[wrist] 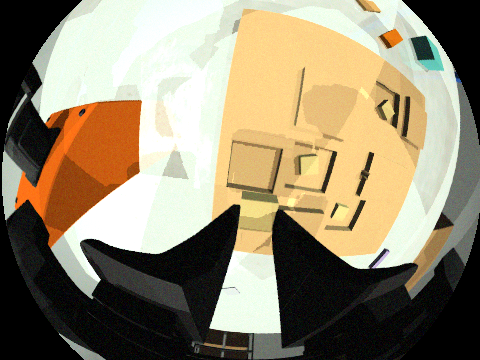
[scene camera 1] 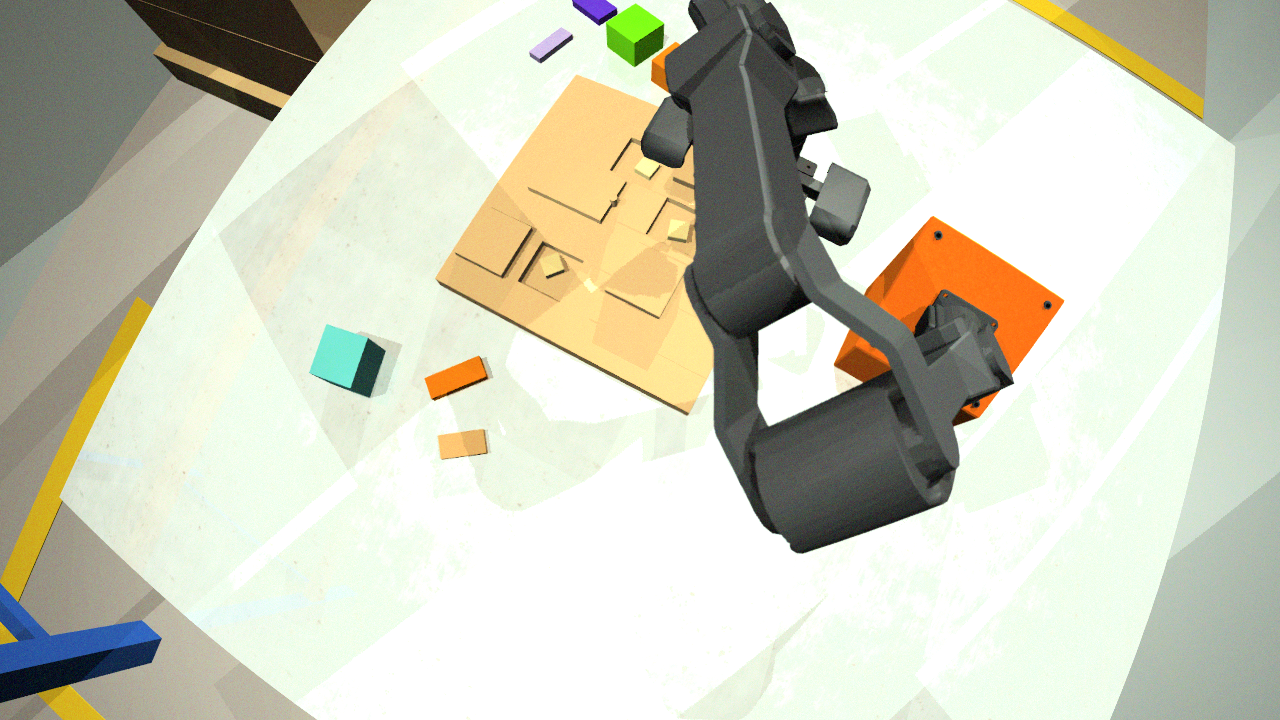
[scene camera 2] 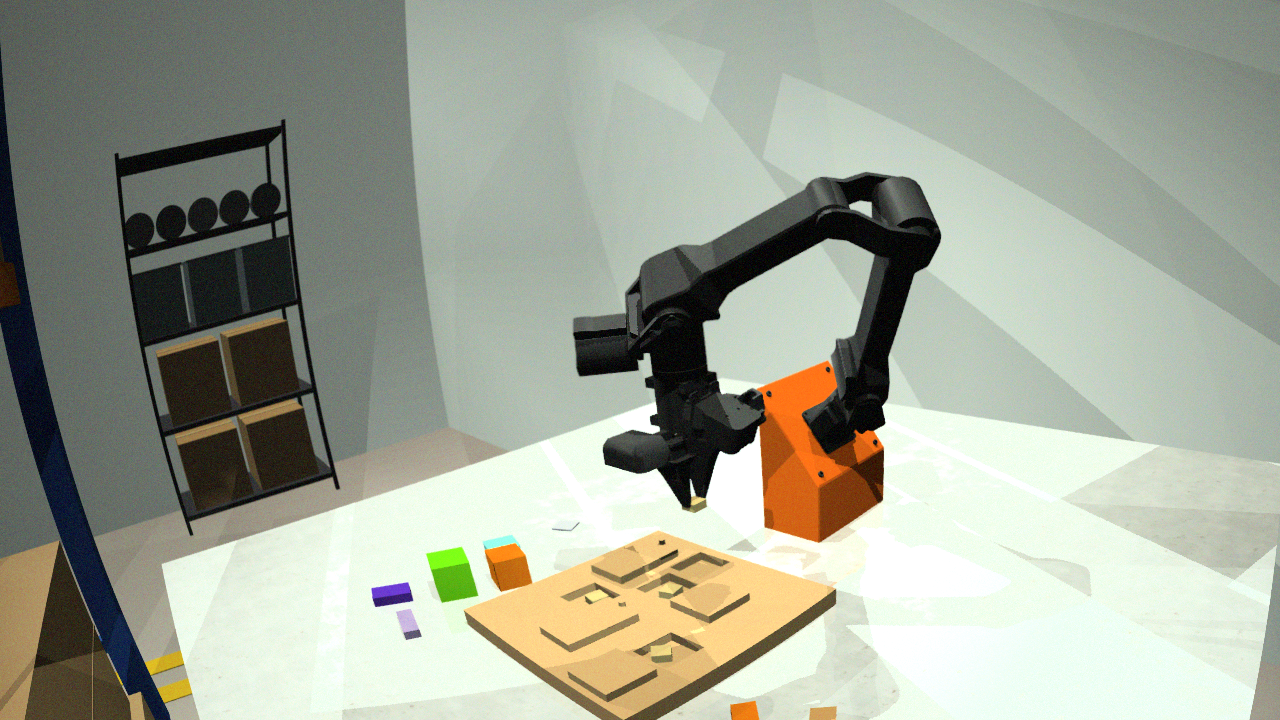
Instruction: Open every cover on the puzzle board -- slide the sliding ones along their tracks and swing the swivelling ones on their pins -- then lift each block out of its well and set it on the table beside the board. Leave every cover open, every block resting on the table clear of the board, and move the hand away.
Labels:
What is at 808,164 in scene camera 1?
My gripper.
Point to a tan slab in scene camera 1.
At 470,443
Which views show my gripper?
The wrist view, scene camera 1 and scene camera 2: all of them.

